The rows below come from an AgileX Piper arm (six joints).
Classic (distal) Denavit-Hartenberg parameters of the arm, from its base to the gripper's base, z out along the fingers. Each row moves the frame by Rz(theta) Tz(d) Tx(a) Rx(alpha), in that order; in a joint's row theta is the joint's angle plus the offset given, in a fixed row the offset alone. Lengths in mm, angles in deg.
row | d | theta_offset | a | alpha
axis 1 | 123.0 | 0.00 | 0.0 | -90.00
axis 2 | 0.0 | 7.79 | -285.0 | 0.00
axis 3 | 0.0 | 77.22 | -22.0 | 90.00
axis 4 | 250.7 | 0.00 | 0.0 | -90.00
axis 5 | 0.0 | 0.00 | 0.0 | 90.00
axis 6 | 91.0 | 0.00 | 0.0 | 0.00
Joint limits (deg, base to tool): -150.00..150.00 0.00..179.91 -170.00..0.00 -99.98..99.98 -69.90..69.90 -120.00..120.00
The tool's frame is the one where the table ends.
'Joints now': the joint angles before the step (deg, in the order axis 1, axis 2, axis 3, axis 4, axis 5, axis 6). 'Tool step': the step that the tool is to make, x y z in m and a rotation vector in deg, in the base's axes. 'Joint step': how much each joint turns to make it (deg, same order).
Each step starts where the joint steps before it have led.
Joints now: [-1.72 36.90 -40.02 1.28 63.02 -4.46]
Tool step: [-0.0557 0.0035 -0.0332 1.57 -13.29 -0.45]
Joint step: [0.05 -21.18 11.72 1.36 -3.81 0.90]
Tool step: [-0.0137 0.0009 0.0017 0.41 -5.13 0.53]
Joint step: [0.85 -5.31 0.27 0.09 -0.10 0.56]
